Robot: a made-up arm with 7 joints. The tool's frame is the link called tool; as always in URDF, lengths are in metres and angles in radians.
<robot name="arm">
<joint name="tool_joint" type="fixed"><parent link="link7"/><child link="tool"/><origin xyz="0.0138 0.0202 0.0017" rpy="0 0 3.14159"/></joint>
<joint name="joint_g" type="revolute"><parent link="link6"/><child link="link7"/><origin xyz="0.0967 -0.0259 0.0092"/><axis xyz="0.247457 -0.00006 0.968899"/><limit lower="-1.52" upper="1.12"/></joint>
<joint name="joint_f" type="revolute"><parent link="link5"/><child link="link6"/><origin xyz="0.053 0.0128 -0.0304"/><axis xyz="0.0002 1 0.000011"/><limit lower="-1.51" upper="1.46"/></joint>
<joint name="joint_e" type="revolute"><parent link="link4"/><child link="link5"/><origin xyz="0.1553 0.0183 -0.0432"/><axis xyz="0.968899 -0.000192 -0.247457"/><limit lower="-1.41" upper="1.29"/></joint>
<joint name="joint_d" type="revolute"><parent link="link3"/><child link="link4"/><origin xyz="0.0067 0.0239 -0.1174"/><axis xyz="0.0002 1 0.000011"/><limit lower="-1.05" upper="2.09"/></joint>
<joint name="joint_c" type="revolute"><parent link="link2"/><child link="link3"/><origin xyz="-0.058 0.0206 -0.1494"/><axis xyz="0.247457 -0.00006 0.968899"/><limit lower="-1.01" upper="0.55"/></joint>
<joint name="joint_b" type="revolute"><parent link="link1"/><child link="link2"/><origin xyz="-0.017 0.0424 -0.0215"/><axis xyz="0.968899 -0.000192 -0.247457"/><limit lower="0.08" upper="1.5"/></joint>
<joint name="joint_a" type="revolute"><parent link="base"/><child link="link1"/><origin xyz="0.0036 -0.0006 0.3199"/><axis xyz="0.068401 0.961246 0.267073"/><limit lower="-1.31" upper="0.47"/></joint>
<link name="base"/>
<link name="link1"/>
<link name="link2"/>
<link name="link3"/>
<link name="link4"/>
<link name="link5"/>
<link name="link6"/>
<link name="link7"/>
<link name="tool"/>
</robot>
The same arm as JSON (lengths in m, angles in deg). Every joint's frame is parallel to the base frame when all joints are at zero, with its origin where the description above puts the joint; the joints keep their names.
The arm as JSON. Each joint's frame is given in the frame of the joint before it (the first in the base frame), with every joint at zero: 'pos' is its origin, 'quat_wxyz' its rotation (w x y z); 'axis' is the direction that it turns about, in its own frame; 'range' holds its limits. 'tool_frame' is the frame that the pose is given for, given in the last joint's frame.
{
  "length_unit": "m",
  "angle_unit": "deg",
  "joints": [
    {
      "joint": "joint_a",
      "pos": [
        0.0036,
        -0.0006,
        0.3199
      ],
      "quat_wxyz": [
        1.0,
        0.0,
        0.0,
        0.0
      ],
      "axis": [
        0.068403,
        0.961235,
        0.26711
      ],
      "range": [
        -75.06,
        26.93
      ]
    },
    {
      "joint": "joint_b",
      "pos": [
        -0.017,
        0.0424,
        -0.0215
      ],
      "quat_wxyz": [
        1.0,
        0.0,
        0.0,
        0.0
      ],
      "axis": [
        0.968889,
        -0.0002,
        -0.247497
      ],
      "range": [
        4.58,
        85.94
      ]
    },
    {
      "joint": "joint_c",
      "pos": [
        -0.058,
        0.0206,
        -0.1494
      ],
      "quat_wxyz": [
        1.0,
        0.0,
        0.0,
        0.0
      ],
      "axis": [
        0.247497,
        -0.0001,
        0.968889
      ],
      "range": [
        -57.87,
        31.51
      ]
    },
    {
      "joint": "joint_d",
      "pos": [
        0.0067,
        0.0239,
        -0.1174
      ],
      "quat_wxyz": [
        1.0,
        0.0,
        0.0,
        0.0
      ],
      "axis": [
        0.0002,
        1.0,
        0.0
      ],
      "range": [
        -60.16,
        119.75
      ]
    },
    {
      "joint": "joint_e",
      "pos": [
        0.1553,
        0.0183,
        -0.0432
      ],
      "quat_wxyz": [
        1.0,
        0.0,
        0.0,
        0.0
      ],
      "axis": [
        0.968889,
        -0.0002,
        -0.247497
      ],
      "range": [
        -80.79,
        73.91
      ]
    },
    {
      "joint": "joint_f",
      "pos": [
        0.053,
        0.0128,
        -0.0304
      ],
      "quat_wxyz": [
        1.0,
        0.0,
        0.0,
        0.0
      ],
      "axis": [
        0.0002,
        1.0,
        0.0
      ],
      "range": [
        -86.52,
        83.65
      ]
    },
    {
      "joint": "joint_g",
      "pos": [
        0.0967,
        -0.0259,
        0.0092
      ],
      "quat_wxyz": [
        1.0,
        0.0,
        0.0,
        0.0
      ],
      "axis": [
        0.247497,
        -0.0001,
        0.968889
      ],
      "range": [
        -87.09,
        64.17
      ]
    }
  ],
  "tool_frame": {
    "pos": [
      0.0138,
      0.0202,
      0.0017
    ],
    "quat_wxyz": [
      0.000001,
      0.0,
      0.0,
      1.000004
    ]
  }
}

